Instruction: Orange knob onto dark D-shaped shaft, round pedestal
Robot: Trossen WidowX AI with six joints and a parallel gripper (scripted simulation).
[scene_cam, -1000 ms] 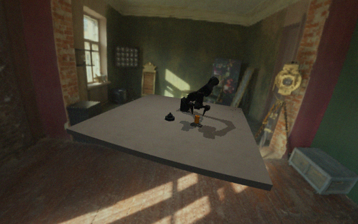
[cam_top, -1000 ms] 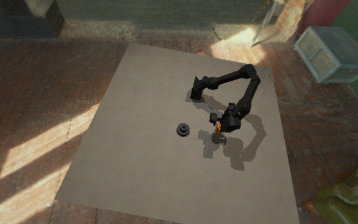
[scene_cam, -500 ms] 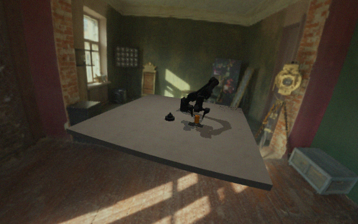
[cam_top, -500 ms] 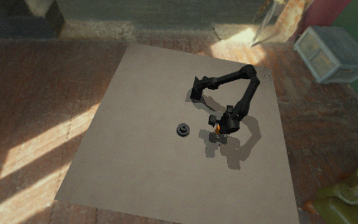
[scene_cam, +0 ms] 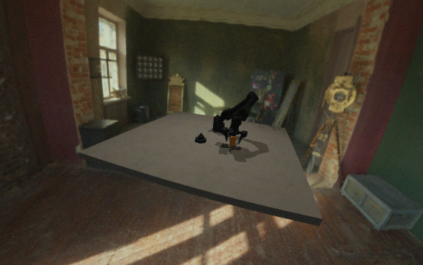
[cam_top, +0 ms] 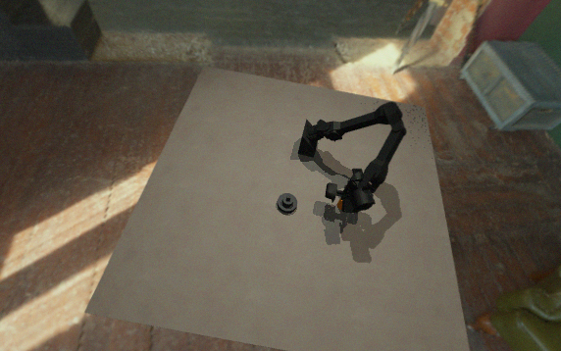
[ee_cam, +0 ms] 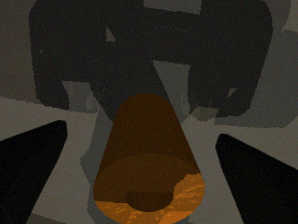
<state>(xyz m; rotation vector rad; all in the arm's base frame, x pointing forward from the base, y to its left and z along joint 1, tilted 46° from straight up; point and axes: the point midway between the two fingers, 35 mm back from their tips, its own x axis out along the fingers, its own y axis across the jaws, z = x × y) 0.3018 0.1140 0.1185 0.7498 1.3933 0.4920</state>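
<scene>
The round dark pedestal is 2 cm ahead of my gripper tip, 24 cm to the right of it and 1 cm above it. Also, from my gripper tip: orange knob 1 cm above.
</scene>
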